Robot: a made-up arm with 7 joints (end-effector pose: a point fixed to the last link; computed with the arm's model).
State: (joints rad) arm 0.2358 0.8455 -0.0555 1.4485 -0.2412 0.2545 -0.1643
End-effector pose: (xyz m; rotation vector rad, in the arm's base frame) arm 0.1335 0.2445 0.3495 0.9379 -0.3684 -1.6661
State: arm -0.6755 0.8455 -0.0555 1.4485 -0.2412 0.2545 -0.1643
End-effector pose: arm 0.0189 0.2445 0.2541 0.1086 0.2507 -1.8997
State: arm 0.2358 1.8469 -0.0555 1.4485 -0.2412 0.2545 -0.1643
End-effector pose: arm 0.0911 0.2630 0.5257 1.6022 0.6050 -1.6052
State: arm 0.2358 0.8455 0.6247 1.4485 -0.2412 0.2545 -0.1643
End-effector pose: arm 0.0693 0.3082 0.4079 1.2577 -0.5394 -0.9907
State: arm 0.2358 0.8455 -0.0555 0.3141 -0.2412 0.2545 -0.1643
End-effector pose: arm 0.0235 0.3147 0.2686 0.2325 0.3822 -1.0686
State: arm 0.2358 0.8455 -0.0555 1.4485 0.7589 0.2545 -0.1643
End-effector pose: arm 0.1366 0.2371 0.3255 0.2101 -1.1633 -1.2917
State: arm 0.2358 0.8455 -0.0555 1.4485 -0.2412 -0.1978 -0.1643
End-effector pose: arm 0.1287 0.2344 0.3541 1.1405 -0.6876 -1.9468
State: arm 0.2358 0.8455 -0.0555 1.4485 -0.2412 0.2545 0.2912
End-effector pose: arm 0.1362 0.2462 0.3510 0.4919 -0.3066 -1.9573
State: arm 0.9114 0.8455 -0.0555 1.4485 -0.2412 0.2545 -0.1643
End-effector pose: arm 0.1428 0.2445 0.4613 1.4898 -0.8152 -1.3073
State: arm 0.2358 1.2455 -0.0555 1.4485 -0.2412 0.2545 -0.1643
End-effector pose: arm 0.1172 0.2740 0.4169 1.2206 0.0045 -1.6818
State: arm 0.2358 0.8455 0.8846 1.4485 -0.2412 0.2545 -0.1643
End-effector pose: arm 0.0321 0.3245 0.4180 1.3480 -0.5906 -0.7187
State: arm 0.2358 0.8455 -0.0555 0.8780 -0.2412 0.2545 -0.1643
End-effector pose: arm 0.0935 0.2931 0.2994 0.5810 0.0299 -1.3894
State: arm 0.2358 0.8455 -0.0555 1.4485 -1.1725 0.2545 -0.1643
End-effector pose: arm 0.1322 0.2298 0.3680 1.5354 0.5386 -1.7573
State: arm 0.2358 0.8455 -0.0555 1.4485 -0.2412 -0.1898 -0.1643
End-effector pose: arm 0.1288 0.2345 0.3541 1.1370 -0.6817 -1.9421
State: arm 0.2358 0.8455 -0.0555 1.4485 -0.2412 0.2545 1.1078
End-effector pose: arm 0.1424 0.2476 0.3503 -0.4073 -0.1572 -2.3071
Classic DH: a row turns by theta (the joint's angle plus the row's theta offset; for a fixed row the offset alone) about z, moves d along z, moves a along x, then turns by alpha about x. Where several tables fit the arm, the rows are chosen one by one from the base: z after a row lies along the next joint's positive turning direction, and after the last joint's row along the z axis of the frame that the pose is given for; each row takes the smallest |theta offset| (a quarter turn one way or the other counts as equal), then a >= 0, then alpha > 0; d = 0 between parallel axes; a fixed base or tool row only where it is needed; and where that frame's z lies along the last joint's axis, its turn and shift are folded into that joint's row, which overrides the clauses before.
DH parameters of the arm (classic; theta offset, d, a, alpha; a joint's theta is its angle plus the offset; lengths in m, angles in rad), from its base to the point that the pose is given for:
base (fixed): 0 0.4187 -0.0211 1.5708
joint 1: 1.5708 -0.0881 0.0041 1.5708
joint 2: -1.5708 -0.0259 0.0024 -1.5708
joint 3: -1.5708 -0.1333 0.0268 1.5708
joint 4: 0 -0.0086 -0.0228 -1.5708
joint 5: 0 -0.1109 -0.0251 -1.5708
joint 6: 1.5708 0.0109 0.03 -1.5708
joint 7: -0.7978 -0.0087 0.0017 1.8903
tool (fixed): -2.4901 0.0082 0 0

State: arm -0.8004 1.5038 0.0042 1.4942 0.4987 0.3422 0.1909
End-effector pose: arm 0.0793 0.2848 0.3259 -0.3447 0.2824 -1.8285
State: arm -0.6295 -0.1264 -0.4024 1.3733 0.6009 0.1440 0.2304
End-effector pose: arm -0.0385 0.0169 0.1887 -1.2938 -1.1265 -0.8126
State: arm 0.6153 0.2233 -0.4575 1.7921 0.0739 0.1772 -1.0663
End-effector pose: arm 0.1725 0.0657 0.3733 0.9434 -1.6976 -0.8739
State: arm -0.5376 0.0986 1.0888 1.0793 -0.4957 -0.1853 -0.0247
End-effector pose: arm -0.1130 0.2431 0.2429 0.2955 -0.0428 -0.9026
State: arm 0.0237 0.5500 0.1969 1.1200 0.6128 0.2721 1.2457
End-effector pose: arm 0.0899 0.2483 0.2369 -1.0526 -1.5029 -1.6398
